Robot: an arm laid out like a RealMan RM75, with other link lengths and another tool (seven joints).
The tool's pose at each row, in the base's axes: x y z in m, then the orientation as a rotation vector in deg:
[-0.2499 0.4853 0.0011 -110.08 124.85 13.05]
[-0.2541 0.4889 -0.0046 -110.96 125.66 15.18]
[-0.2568 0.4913 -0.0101 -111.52 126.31 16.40]
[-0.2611 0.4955 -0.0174 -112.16 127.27 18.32]
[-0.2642 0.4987 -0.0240 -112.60 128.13 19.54]
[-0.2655 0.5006 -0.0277 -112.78 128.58 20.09]
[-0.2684 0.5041 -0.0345 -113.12 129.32 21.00]
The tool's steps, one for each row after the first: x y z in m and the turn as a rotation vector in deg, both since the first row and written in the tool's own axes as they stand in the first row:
[-0.0014 0.0048 0.0062 -1.93 0.11 0.18]
[-0.0019 0.0080 0.0119 -3.13 0.32 0.35]
[-0.0034 0.0130 0.0197 -4.89 0.51 0.69]
[-0.0044 0.0167 0.0267 -6.12 0.82 1.02]
[-0.0050 0.0184 0.0307 -6.69 0.99 1.20]
[-0.0062 0.0220 0.0380 -7.65 1.29 1.48]

